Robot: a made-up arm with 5 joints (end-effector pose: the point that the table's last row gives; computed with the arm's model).
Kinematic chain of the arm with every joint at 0, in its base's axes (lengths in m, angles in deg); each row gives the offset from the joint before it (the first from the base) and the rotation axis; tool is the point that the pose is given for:
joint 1: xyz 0 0 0.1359 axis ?
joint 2: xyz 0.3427 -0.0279 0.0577 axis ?
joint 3: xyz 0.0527 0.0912 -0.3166 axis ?
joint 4: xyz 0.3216 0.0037 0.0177 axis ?
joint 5: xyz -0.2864 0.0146 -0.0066 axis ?
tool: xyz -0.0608 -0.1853 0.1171
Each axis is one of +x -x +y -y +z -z.
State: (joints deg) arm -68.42 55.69 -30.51 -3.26 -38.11
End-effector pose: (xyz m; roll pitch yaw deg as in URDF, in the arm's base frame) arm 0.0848 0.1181 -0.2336 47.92 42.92 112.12
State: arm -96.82 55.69 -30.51 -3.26 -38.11
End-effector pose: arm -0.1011 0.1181 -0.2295 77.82 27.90 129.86
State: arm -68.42 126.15 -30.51 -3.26 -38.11
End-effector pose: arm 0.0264 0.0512 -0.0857 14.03 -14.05 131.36
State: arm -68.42 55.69 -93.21 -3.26 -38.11
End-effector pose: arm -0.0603 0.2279 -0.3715 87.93 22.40 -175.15
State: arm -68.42 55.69 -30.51 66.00 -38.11
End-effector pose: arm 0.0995 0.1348 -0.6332 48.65 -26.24 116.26
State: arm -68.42 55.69 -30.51 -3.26 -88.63
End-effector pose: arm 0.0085 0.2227 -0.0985 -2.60 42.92 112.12
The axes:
joint 1: -y
joint 2: +z
joint 3: -y
joint 4: +z
joint 5: +x

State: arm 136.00 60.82 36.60 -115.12 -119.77
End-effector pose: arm -0.3808 0.5762 0.1915 51.81 -38.01 -110.30
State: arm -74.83 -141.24 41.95 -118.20 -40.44
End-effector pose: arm 0.3046 -0.5053 -0.2235 67.86 -10.68 112.59
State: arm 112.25 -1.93 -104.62 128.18 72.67
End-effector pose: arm 0.7585 -0.1036 0.5548 65.55 3.31 128.59
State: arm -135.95 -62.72 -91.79 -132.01 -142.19
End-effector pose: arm -1.0786 0.0072 0.4650 -34.96 1.62 -21.06
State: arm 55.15 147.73 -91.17 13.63 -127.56
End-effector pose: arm 0.2169 -0.1450 0.1097 75.10 40.14 -15.93
